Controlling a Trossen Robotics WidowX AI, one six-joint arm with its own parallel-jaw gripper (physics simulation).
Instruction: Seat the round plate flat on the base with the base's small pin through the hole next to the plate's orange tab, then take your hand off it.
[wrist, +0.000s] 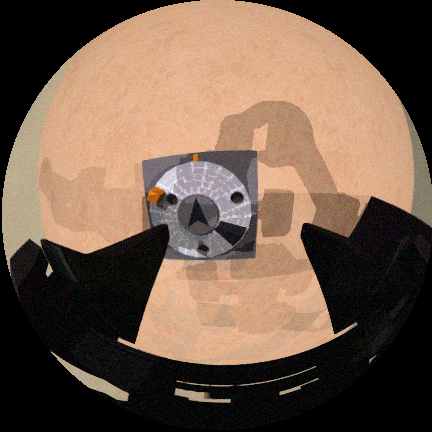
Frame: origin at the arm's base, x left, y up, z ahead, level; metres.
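Seen in the pictures: gripper, fingertip midpoint: (237, 230).
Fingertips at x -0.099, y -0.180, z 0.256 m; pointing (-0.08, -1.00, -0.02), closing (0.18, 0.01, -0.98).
Note:
Pixels of each thing's top centre, then the offset from my fingertips to it. "*": a spot on its surface instead. Level surfaces: height alone.
- round plate, middle of its top: (194, 221) dz +0.035, dx +0.002, dy -0.041 m
- dark grey square base, surface spot: (247, 167) * dz -0.023, dx -0.034, dy -0.069 m
- dark hole, surface spot: (171, 199) * dz +0.062, dx -0.017, dy -0.069 m
- bottom, surface spot: (203, 247) * dz +0.041, dx +0.045, dy -0.070 m
- dark disc with a black arrow, middle of its top: (196, 215) dz +0.035, dx +0.001, dy -0.054 m
- small orange mark, surface spot: (195, 157) * dz +0.026, dx -0.054, dy -0.068 m
- tan table top, its level: dy -0.094 m
The round plate (200, 180), pale grey with white lines, lies over the dark grey square base (247, 167). Its orange tab (156, 196) is at its left edge, with a dark hole (171, 199) next to it. Two more holes show, one at the right (237, 196) and one at the bottom (203, 247). A dark disc with a black arrow (198, 215) is at the centre. I cannot make out the small pin, or tell whether the plate lies fully flat. My gripper (237, 230) is wide open and empty; its left fingertip overlaps the plate's lower left edge in view.
A small orange mark (195, 157) is on the base near its top edge. The base stands on a tan table top (200, 75). Shadows of the arm fall on the table at the right and left of the base.

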